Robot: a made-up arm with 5 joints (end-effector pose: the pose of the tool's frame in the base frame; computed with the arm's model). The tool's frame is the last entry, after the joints.
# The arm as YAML. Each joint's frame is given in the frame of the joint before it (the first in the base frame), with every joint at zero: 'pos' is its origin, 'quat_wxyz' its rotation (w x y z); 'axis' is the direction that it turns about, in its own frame. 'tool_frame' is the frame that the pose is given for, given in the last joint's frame.
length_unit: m
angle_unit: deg
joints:
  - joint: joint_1
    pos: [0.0, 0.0, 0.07]
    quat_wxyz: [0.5, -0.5, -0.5, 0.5]
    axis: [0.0, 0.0, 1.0]
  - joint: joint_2
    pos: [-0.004, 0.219, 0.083]
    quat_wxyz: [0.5, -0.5, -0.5, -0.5]
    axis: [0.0, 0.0, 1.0]
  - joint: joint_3
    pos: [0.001, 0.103, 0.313]
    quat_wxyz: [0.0, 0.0, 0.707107, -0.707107]
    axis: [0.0, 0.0, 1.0]
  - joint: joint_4
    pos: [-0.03, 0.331, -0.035]
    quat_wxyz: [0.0, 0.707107, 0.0, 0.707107]
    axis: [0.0, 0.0, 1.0]
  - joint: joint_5
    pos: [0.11, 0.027, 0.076]
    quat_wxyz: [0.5, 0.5, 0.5, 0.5]
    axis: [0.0, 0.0, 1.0]
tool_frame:
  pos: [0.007, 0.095, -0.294]
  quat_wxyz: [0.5, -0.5, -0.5, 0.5]
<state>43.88 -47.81 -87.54 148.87 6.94</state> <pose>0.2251 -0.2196 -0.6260 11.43 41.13 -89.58</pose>
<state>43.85 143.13 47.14 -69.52 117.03</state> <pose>0.1740 -0.3769 -0.1268 178.85 -8.72 -19.67</pose>
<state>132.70 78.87 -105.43 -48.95 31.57</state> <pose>0.2143 -0.4495 0.6328 -78.23 -39.68 -58.02</pose>
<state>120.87 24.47 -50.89 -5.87 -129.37</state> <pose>0.1867 -0.4366 0.0803 -53.96 17.23 -169.82</pose>
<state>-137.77 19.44 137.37 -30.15 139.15</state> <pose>-0.1382 0.2418 0.8603 157.37 -58.97 58.03</pose>
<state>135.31 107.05 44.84 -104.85 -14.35</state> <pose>-0.0425 -0.2281 0.2901 64.29 7.78 114.91</pose>
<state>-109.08 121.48 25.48 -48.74 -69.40</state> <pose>0.0542 0.4101 0.0995 -158.64 -0.57 154.78</pose>
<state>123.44 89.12 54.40 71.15 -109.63</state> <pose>0.2166 -0.4197 -0.1059 -81.62 -16.26 -21.69</pose>
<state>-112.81 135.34 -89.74 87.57 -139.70</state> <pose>-0.2850 0.6634 -0.2209 -108.75 44.37 -48.23</pose>
